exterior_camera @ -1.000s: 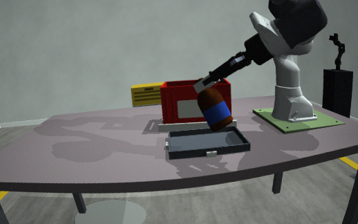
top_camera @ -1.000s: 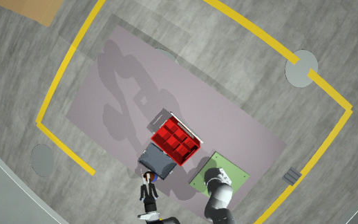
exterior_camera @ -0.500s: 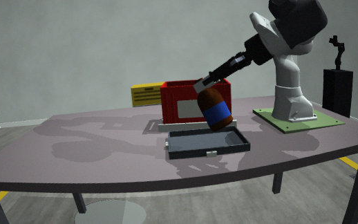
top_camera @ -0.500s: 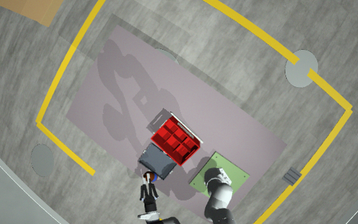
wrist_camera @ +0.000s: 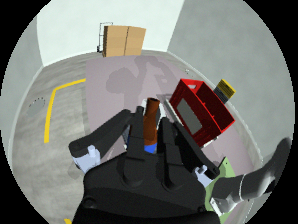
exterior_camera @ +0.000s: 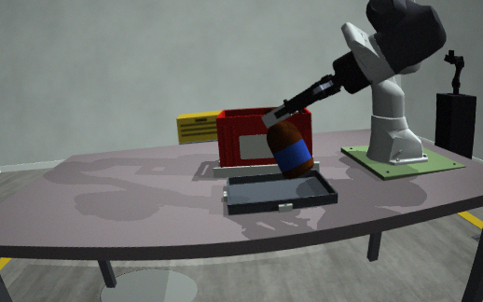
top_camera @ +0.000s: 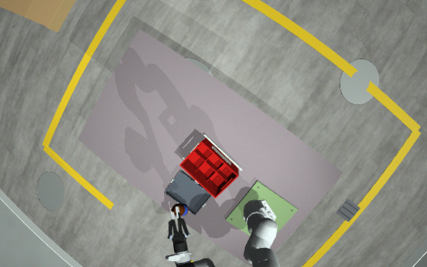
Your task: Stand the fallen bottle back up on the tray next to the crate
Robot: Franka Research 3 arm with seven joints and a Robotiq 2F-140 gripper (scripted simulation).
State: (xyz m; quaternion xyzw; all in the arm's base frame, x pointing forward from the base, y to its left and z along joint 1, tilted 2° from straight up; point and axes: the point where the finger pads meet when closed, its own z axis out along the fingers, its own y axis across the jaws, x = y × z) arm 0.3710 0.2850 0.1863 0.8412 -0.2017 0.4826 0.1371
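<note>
My gripper is now 60 mm above the glass bottle and 10 mm past it. Round my hand: tray 190 mm below, 60 mm to the right, 10 mm ahead; then red crate 310 mm to the right, 120 mm below, 40 mm ahead.
</note>
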